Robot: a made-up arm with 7 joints.
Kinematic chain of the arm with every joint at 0, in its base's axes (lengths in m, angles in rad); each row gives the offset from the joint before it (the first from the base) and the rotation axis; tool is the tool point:
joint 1: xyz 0 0 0.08 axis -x
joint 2: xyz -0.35 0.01 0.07 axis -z
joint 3: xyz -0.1 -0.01 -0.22 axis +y
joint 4: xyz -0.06 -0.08 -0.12 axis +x
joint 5: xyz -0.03 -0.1 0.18 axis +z
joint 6: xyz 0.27 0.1 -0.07 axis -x
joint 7: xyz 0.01 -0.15 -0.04 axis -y
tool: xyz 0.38 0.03 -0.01
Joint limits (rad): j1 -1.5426..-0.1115 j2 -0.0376..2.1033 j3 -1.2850..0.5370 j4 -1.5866..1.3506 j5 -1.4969..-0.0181 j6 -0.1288..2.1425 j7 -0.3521..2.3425
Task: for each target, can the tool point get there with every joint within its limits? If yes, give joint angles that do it. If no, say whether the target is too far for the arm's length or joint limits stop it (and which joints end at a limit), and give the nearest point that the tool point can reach.
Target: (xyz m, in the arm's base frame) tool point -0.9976 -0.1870 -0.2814
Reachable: yes | joints -1.1404 1.2497 -0.9233 0.3239 -0.9388 1.0781 0.0408
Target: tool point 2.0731 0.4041 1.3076
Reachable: no: too far | nearest point 0.1956 0.1545 0.5494 | short by 2.040 m
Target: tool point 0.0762 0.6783 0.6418
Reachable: no: joint limits stop it (at a limit: joint 2, joint 3, joint 5, joint 7) | nearest point -0.0286 0.5458 0.5321 | short by 0.201 m
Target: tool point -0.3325 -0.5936 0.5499
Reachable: no: joint limits stop it (at a limit: joint 1, joint 2, joint 5, joint 6) | nearest point -0.3515 -0.5151 0.4413 | short by 0.135 m
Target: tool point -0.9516 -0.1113 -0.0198
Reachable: yes | joints -0.7888 1.9237 -0.4007 0.6818 -0.6506 0.9677 0.7722
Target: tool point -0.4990 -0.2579 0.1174
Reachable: yes | joints -0.3340 0.9928 0.2890 -0.0614 -1.3529 0.6657 1.9747
